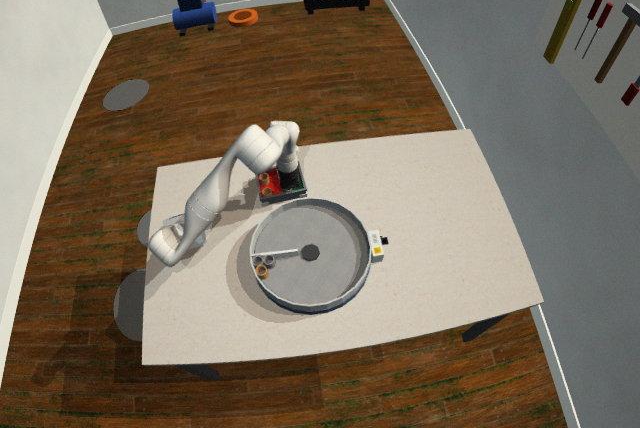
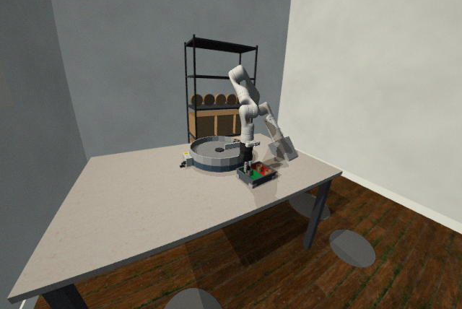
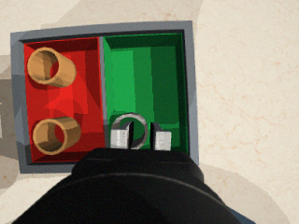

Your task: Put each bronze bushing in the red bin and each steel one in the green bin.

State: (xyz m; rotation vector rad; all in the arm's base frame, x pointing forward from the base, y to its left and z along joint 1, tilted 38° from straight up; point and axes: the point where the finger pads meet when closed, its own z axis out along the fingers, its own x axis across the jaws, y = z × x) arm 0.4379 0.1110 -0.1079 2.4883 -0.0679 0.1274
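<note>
The bin lies 4 cm behind my hand, 4 cm to the left of it and 2 cm below it. Also, from my hand: grey turntable 2 cm ahead, 31 cm to the right.
</note>
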